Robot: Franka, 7 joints.
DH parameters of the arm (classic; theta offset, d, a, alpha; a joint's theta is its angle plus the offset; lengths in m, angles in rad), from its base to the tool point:
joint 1: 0 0.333 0 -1.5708
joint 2: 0 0 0 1.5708
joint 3: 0 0.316 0.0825 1.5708
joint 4: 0 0 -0.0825 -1.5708
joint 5: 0 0.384 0 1.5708
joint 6: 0 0 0.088 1.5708
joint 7: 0 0.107 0 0
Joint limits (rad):
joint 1: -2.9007..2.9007
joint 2: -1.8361..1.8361
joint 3: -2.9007..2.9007
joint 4: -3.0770..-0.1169
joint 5: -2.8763..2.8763
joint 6: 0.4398..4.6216
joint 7: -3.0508..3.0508
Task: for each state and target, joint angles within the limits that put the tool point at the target. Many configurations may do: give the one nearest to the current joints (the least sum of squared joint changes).
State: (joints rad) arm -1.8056 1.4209 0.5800 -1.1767 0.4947 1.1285 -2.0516
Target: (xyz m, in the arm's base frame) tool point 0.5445 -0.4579 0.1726
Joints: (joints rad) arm -1.2902 1.3839 0.8376 -0.9960 0.5968 1.4268 -2.0516
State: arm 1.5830 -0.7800 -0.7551 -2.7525 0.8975 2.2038 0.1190
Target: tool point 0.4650 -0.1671 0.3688
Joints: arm 1.1064 -0.7556 -1.4401 -2.3981 0.8967 2.4265 0.1190
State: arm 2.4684 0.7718 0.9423 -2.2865 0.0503 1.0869 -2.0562
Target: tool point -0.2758 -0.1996 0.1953
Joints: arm 2.5867 0.8334 1.0040 -2.2828 0.0734 1.1446 -2.0562
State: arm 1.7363 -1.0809 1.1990 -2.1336 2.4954 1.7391 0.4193
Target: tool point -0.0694 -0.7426 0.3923
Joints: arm 2.3220 -1.3525 1.5558 -1.5355 2.5233 1.6512 0.4193
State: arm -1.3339 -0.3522 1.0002 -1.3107 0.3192 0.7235 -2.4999
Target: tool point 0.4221 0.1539 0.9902
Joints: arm -1.6137 -0.4135 1.2333 -0.7858 0.4560 1.8063 -2.4999
